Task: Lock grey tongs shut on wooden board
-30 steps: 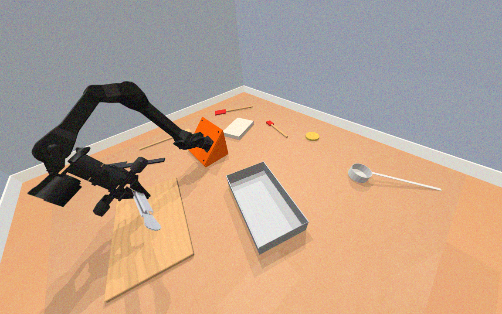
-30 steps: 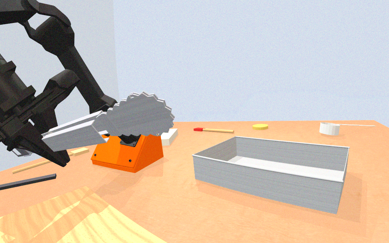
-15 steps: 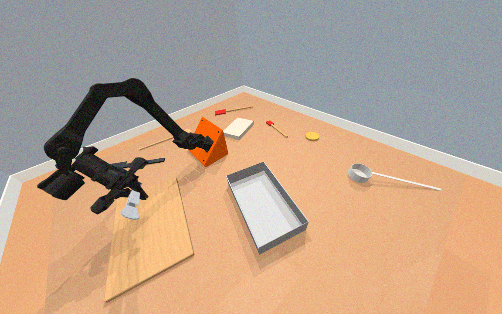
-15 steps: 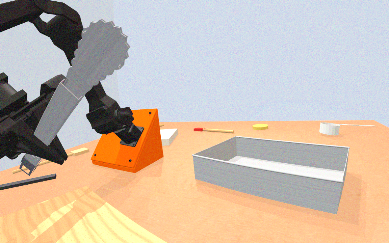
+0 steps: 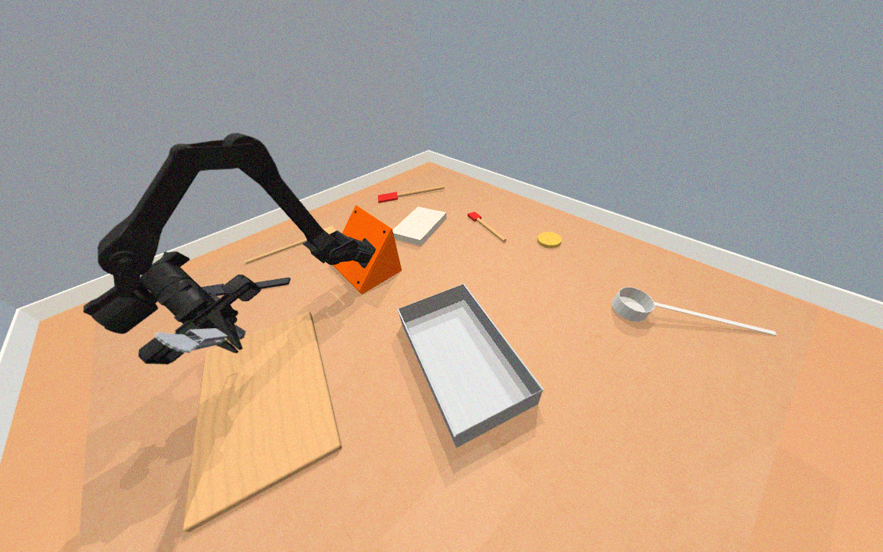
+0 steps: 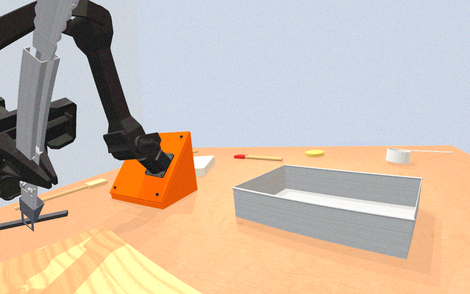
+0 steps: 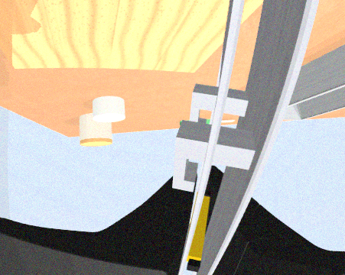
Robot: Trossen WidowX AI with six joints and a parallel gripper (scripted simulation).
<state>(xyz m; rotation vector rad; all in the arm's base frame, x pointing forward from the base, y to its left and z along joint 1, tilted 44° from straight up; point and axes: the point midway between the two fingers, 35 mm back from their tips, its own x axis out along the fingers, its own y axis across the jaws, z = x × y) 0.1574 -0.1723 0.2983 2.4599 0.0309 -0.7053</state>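
Right now my gripper tip is 10 mm past the wooden board, 20 mm to the left of it and 140 mm above it. From my gripper tip the other things lie so: grey roasting tin (190 mm ahead, 340 mm to the left, 120 mm below); black flat tool (430 mm behind, 40 mm to the right, 150 mm below); white block (300 mm behind, 570 mm to the left, 140 mm below).
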